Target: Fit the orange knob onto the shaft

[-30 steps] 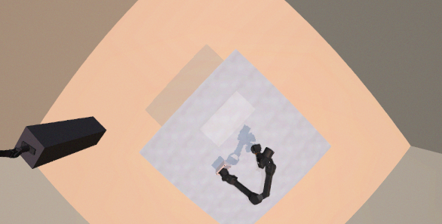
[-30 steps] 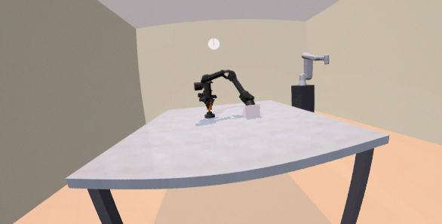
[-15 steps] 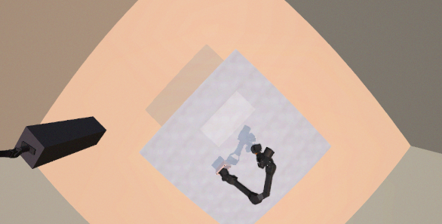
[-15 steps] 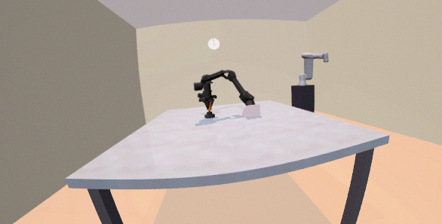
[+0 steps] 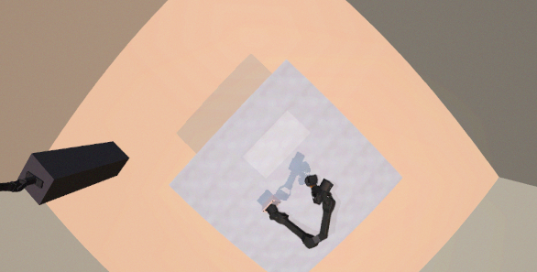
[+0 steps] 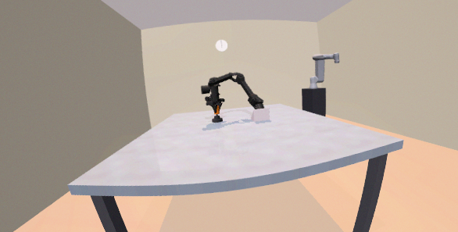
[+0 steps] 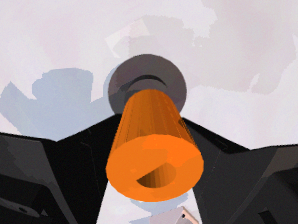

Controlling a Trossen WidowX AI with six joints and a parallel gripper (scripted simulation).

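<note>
My gripper tip is 2 cm below the orange knob. From my gripper tip the other things lie so: round dark pedestal (4 cm below).
</note>
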